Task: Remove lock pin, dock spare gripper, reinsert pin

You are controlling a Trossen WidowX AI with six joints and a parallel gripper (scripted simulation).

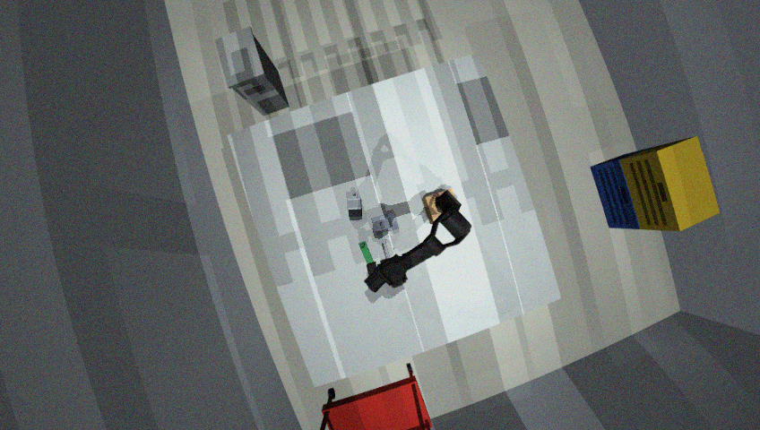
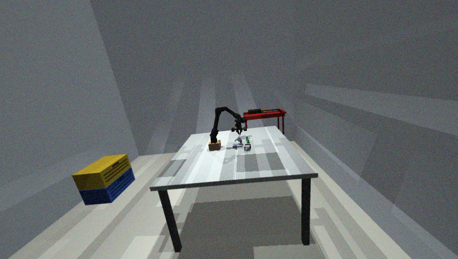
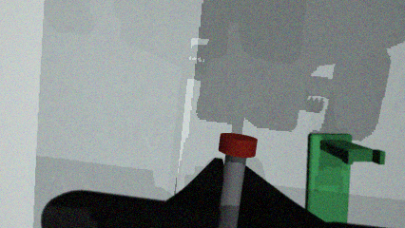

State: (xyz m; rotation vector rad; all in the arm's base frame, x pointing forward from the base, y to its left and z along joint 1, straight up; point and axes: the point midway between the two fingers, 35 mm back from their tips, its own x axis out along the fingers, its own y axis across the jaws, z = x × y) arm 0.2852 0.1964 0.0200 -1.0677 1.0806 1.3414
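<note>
Right now my gripper tip is 10 cm short of the green part, 5 cm to the left of it and 4 cm above it. From my gripper tip the other things lie so: spare gripper 9 cm ahead, 29 cm to the right, 5 cm below; grey mount 18 cm to the right, 2 cm below.
</note>
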